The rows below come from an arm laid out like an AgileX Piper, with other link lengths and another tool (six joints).
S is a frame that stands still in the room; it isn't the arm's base.
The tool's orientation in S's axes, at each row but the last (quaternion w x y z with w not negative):
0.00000 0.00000 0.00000 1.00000
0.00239 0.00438 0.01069 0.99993
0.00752 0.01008 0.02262 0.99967
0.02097 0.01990 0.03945 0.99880
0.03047 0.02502 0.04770 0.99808
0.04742 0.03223 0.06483 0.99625
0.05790 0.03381 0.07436 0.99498
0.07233 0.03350 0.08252 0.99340
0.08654 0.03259 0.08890 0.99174
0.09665 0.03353 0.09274 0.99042
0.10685 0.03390 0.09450 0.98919
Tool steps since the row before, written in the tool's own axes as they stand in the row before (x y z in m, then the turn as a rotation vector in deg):
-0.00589 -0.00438 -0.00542 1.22 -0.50 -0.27
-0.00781 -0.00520 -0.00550 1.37 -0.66 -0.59
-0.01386 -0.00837 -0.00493 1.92 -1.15 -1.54
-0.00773 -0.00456 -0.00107 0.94 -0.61 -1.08
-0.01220 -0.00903 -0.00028 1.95 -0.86 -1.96
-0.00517 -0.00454 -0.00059 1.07 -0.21 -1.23
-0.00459 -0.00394 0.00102 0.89 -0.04 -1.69
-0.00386 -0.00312 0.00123 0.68 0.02 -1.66
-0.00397 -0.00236 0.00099 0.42 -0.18 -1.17
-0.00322 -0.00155 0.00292 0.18 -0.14 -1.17
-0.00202 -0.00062 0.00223 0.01 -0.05 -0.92
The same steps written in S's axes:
0.00589 0.00438 -0.00542 -1.22 0.50 -0.27
0.00779 0.00504 -0.00568 -1.37 0.65 -0.59
0.01388 0.00792 -0.00558 -1.93 1.11 -1.55
0.00786 0.00412 -0.00172 -0.96 0.56 -1.09
0.01267 0.00817 -0.00173 -2.00 0.79 -1.94
0.00550 0.00390 -0.00148 -1.13 0.16 -1.18
0.00506 0.00347 0.00014 -1.01 -0.10 -1.62
0.00434 0.00266 0.00047 -0.80 -0.18 -1.59
0.00437 0.00175 0.00035 -0.48 0.05 -1.16
0.00369 0.00138 0.00241 -0.25 -0.04 -1.17
0.00229 0.00056 0.00197 -0.08 -0.12 -0.91

